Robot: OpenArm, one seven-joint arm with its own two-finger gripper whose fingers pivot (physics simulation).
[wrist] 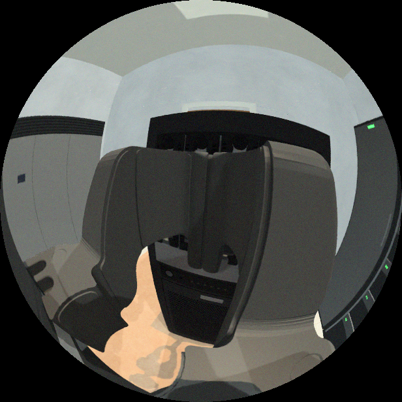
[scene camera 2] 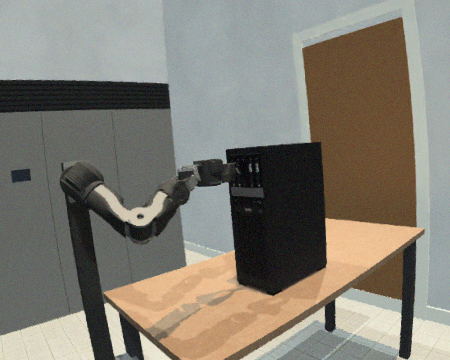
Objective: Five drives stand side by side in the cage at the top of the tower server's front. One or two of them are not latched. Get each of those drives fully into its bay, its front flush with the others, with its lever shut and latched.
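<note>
The black tower server (scene camera 2: 295, 215) (wrist: 200, 310) stands upright on the table, its drive cage at the top of its front. My gripper (scene camera 2: 234, 172) (wrist: 212, 213) is shut and empty, its fingertips at or very near the cage front, in front of the drives. In scene camera 2, two drives (scene camera 2: 251, 167) (scene camera 2: 257, 167) with pale labels show right of the fingers. In the wrist view, the fingers hide most of the cage; dark upper bay parts show above them. Drive fronts and levers are largely hidden, so I cannot tell which are latched or flush.
The wooden table (scene camera 2: 375, 235) (wrist: 145, 320) extends under and around the tower. Grey cabinets (scene camera 2: 90, 145) (wrist: 50, 190) stand at the left. A dark cabinet (wrist: 372, 175) with green lights is at the right in the wrist view. A brown door (scene camera 2: 360, 150) is behind the table.
</note>
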